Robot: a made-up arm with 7 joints. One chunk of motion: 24 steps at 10 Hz.
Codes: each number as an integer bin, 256 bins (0 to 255) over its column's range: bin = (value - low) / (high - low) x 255, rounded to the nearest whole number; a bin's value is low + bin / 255 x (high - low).
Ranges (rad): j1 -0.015..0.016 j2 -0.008..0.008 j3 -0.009..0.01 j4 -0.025..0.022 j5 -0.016..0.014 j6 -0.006..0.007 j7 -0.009..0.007
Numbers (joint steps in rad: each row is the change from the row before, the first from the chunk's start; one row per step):
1: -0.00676 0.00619 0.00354 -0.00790 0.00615 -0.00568 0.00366
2: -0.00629 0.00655 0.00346 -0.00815 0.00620 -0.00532 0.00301
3: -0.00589 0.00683 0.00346 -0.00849 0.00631 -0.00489 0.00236
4: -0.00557 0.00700 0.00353 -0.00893 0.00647 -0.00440 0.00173
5: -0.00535 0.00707 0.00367 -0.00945 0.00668 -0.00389 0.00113
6: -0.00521 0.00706 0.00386 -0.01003 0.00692 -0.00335 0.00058
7: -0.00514 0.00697 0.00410 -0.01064 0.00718 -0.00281 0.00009
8: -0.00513 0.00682 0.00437 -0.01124 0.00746 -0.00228 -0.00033
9: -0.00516 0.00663 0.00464 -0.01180 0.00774 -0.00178 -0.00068
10: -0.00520 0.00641 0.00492 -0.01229 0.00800 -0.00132 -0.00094
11: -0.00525 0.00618 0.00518 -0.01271 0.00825 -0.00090 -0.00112
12: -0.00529 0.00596 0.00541 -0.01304 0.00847 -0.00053 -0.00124
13: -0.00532 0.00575 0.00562 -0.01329 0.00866 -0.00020 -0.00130
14: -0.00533 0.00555 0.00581 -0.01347 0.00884 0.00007 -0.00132
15: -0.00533 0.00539 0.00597 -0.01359 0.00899 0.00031 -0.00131
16: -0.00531 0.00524 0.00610 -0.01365 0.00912 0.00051 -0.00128
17: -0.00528 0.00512 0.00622 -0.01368 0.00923 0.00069 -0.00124
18: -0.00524 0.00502 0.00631 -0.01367 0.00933 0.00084 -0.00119
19: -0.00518 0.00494 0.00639 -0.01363 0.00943 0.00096 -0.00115
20: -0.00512 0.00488 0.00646 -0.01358 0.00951 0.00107 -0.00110
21: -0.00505 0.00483 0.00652 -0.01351 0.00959 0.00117 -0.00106
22: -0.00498 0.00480 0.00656 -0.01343 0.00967 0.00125 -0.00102
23: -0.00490 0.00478 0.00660 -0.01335 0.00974 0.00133 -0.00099
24: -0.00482 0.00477 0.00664 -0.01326 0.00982 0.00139 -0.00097
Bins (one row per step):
1: 68 226 168 93 188 6 202
2: 72 232 167 91 189 13 191
3: 75 236 167 90 190 22 181
4: 78 239 168 87 191 31 171
5: 79 240 170 84 193 41 161
6: 81 240 173 81 195 52 153
7: 81 239 176 78 197 63 145
8: 81 236 179 75 199 73 138
9: 81 233 183 72 202 83 133
10: 81 230 187 69 204 92 128
11: 80 226 190 67 206 100 126
12: 80 222 193 65 208 107 124
13: 80 219 196 64 210 114 123
14: 80 216 199 63 211 119 122
15: 80 213 201 62 212 124 123
16: 80 211 203 62 214 128 123
17: 80 209 204 61 214 131 124
18: 80 208 205 61 215 134 124
19: 81 206 207 62 216 137 125
20: 81 205 207 62 217 139 126
21: 82 204 208 62 218 141 127
22: 82 204 209 63 218 142 127
23: 83 204 209 63 219 144 128
24: 84 204 210 64 219 145 128

